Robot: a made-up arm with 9 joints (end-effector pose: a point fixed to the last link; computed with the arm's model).
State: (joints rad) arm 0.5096 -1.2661 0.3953 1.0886 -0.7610 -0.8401 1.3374 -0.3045 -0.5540
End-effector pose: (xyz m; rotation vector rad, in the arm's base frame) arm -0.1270 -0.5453 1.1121 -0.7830 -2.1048 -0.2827
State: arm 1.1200 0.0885 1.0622 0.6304 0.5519 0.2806 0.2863 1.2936 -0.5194
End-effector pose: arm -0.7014 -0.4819 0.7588 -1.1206 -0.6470 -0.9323
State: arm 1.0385 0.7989 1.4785 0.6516 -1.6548 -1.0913 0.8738 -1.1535 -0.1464
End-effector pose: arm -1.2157 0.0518 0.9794 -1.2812 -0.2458 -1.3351
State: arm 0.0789 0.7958 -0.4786 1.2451 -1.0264 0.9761 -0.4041 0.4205 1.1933
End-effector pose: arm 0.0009 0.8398 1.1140 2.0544 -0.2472 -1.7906
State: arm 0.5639 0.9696 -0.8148 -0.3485 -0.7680 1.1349 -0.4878 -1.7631 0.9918
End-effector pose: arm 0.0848 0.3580 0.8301 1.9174 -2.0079 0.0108
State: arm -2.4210 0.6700 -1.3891 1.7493 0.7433 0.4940 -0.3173 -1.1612 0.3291
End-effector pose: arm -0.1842 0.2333 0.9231 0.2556 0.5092 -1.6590
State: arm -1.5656 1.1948 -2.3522 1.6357 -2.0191 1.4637 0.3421 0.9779 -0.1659
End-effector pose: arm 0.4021 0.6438 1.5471 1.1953 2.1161 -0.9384
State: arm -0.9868 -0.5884 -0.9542 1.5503 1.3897 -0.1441 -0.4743 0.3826 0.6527
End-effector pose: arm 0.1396 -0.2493 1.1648 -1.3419 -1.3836 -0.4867
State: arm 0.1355 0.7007 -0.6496 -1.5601 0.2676 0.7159 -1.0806 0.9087 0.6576
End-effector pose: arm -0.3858 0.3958 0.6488 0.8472 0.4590 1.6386
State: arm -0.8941 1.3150 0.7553 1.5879 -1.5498 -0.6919 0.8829 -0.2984 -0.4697
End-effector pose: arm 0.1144 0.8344 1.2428 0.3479 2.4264 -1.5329
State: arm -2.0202 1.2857 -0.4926 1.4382 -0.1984 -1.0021 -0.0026 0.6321 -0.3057
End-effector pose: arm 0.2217 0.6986 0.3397 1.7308 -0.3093 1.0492
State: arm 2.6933 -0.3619 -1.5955 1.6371 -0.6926 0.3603 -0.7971 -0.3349 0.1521
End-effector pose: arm 0.4306 0.4724 0.9168 1.3586 -0.4296 -2.1291
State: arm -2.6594 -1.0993 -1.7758 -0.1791 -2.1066 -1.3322 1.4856 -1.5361 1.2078
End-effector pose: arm 0.1835 0.8101 0.4465 -0.1629 1.2880 2.8198
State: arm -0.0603 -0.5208 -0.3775 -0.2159 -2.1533 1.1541 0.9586 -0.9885 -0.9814
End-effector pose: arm 0.2811 -0.0694 1.1597 0.6325 2.6795 0.2805
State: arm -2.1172 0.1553 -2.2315 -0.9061 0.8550 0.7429 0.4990 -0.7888 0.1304
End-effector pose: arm 0.5208 -0.0498 1.5208 -0.5119 2.9637 -0.2930
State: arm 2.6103 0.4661 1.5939 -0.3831 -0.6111 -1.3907 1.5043 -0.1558 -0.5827
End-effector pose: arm 0.0085 -0.9987 0.8145 -0.1871 -0.2779 0.0816
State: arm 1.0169 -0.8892 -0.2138 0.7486 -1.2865 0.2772 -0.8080 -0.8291 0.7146
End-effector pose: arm 0.0841 0.4930 1.0399 1.2249 -0.1909 -2.3185
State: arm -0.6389 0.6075 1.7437 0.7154 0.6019 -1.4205 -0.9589 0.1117 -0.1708
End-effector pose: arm -0.7741 0.7825 1.3261 -2.1963 0.2406 -0.5568
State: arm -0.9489 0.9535 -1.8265 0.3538 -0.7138 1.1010 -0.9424 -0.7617 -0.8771
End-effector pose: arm -0.3826 0.3108 1.1342 1.2436 1.2554 -0.2665
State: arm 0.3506 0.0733 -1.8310 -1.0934 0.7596 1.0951 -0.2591 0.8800 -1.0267
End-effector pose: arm -0.3581 0.6260 1.1588 2.1585 -0.8480 1.0139
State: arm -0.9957 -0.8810 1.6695 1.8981 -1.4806 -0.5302 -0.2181 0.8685 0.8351
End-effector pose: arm 0.2641 0.5084 1.4405 -1.5417 -0.2484 2.3522
